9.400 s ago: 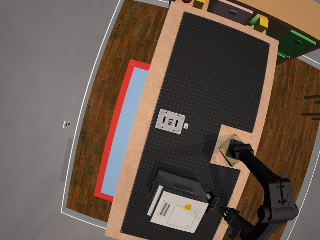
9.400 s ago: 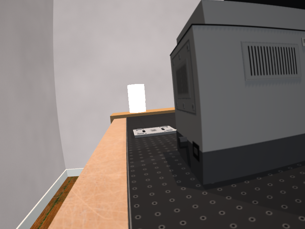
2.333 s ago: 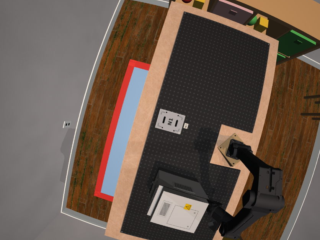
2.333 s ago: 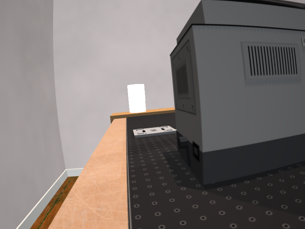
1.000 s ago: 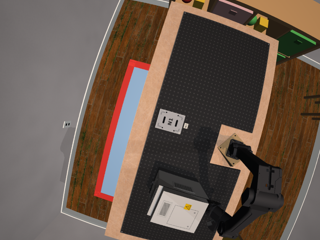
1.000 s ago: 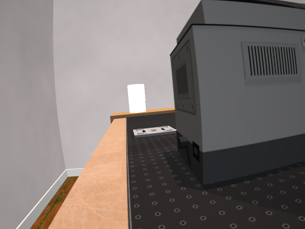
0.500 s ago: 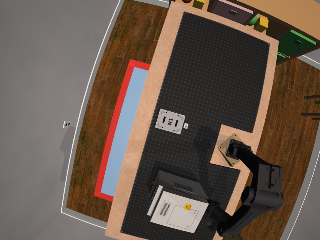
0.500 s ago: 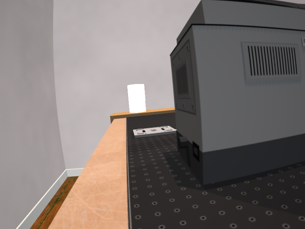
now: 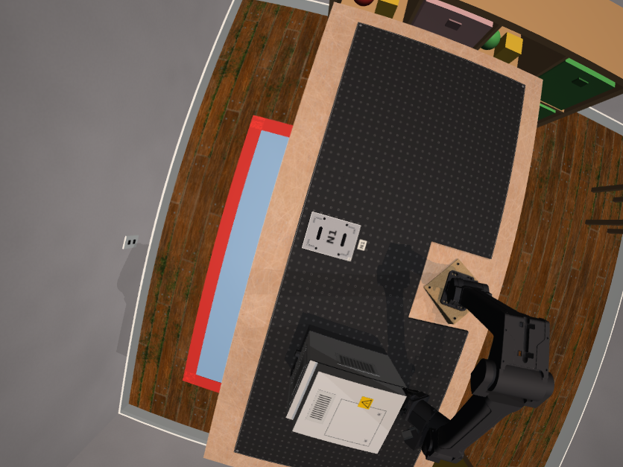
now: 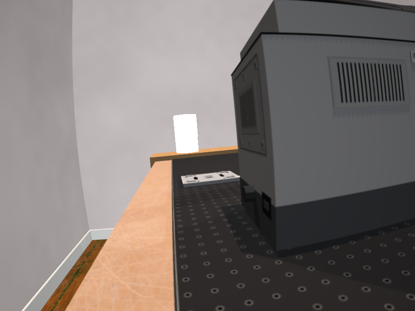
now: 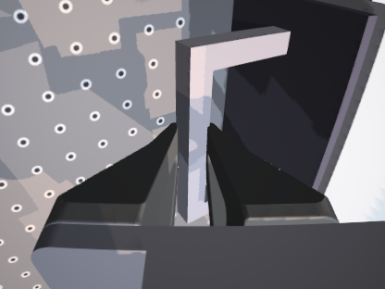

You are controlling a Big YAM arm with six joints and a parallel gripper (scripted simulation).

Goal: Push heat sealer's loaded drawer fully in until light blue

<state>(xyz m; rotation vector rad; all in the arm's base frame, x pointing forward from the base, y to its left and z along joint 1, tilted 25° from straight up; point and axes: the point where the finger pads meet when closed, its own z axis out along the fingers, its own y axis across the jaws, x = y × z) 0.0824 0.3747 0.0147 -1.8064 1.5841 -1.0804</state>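
Now: the plate 13 cm ahead of my hand.
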